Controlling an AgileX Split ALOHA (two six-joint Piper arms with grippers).
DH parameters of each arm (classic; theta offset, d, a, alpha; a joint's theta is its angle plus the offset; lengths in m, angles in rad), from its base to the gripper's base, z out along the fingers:
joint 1: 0 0.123 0 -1.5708
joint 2: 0.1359 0 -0.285 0
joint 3: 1.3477 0 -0.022 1.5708
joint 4: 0 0.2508 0 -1.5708
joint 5: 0 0 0.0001 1.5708
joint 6: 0 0.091 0 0
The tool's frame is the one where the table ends.
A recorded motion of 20 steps. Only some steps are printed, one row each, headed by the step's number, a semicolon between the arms.
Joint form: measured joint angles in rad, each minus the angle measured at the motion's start. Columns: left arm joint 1, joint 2, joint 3, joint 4, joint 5, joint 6; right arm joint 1, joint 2, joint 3, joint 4, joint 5, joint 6.
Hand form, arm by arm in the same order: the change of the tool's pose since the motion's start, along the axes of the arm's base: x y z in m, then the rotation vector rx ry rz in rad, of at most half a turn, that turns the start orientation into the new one. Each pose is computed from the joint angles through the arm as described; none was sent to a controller.
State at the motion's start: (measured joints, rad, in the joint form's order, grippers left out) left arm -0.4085 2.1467 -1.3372 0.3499 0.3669 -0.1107; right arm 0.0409 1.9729 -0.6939 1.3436 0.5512 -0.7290
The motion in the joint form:
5: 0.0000 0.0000 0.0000 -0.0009 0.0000 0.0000; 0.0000 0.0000 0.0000 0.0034 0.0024 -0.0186
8: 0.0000 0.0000 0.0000 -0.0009 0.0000 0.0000; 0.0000 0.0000 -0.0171 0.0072 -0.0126 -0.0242
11: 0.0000 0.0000 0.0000 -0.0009 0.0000 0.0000; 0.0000 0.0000 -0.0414 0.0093 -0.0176 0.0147
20: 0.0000 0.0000 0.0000 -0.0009 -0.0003 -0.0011; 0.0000 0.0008 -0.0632 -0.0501 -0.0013 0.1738
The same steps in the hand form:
5: 0.0000 0.0000 0.0000 -0.0006 0.0003 0.0006; 0.0001 0.0002 0.0001 0.0000 -0.0090 0.0132
8: 0.0000 0.0000 0.0000 -0.0006 0.0003 0.0006; 0.0059 -0.0006 0.0020 -0.0126 -0.0327 0.0089
11: 0.0000 0.0000 0.0000 -0.0006 0.0003 0.0006; 0.0134 -0.0007 0.0053 -0.0073 -0.0382 -0.0275
20: 0.0000 0.0000 0.0000 -0.0013 0.0001 0.0015; 0.0167 0.0000 0.0077 0.0161 0.0260 -0.0994

